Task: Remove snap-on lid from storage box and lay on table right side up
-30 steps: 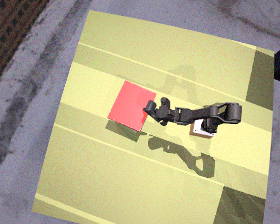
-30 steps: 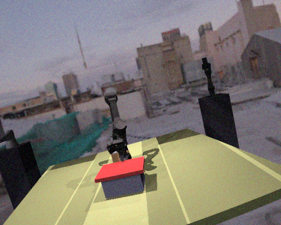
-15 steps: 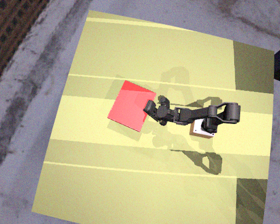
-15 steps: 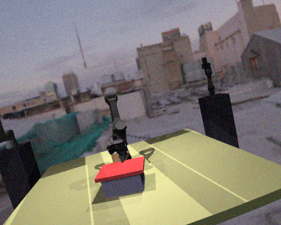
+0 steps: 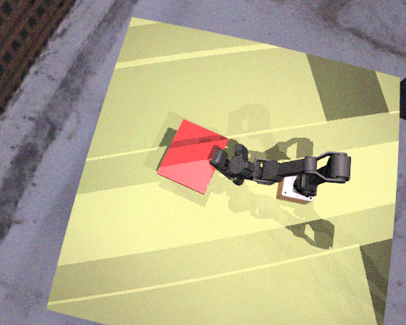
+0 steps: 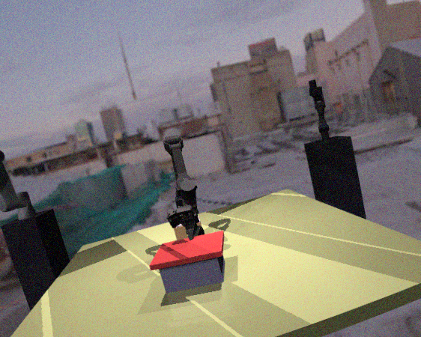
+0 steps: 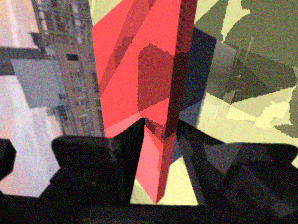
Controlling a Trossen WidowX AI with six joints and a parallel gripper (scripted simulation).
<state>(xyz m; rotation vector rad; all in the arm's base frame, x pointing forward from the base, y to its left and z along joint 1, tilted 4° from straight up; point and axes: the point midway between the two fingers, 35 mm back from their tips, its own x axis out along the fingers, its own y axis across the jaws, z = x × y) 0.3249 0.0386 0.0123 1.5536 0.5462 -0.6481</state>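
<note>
My gripper tip is now 80 mm short of the red lid and 10 mm below it. Also, from my gripper tip: storage box: 80 mm ahead, 50 mm below.
</note>
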